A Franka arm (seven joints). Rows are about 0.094 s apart.
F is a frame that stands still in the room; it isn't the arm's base.
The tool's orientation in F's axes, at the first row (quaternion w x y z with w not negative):
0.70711, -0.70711, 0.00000, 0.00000
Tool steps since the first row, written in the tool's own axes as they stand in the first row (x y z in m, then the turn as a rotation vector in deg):
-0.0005, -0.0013, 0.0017, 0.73, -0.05, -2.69
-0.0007, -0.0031, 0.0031, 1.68, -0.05, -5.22
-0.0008, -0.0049, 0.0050, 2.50, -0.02, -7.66
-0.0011, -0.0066, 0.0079, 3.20, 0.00, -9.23
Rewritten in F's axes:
-0.0005, 0.0017, 0.0013, 0.73, -2.69, 0.05
-0.0007, 0.0031, 0.0031, 1.68, -5.22, 0.05
-0.0008, 0.0050, 0.0049, 2.50, -7.66, 0.02
-0.0011, 0.0079, 0.0066, 3.20, -9.23, 0.00

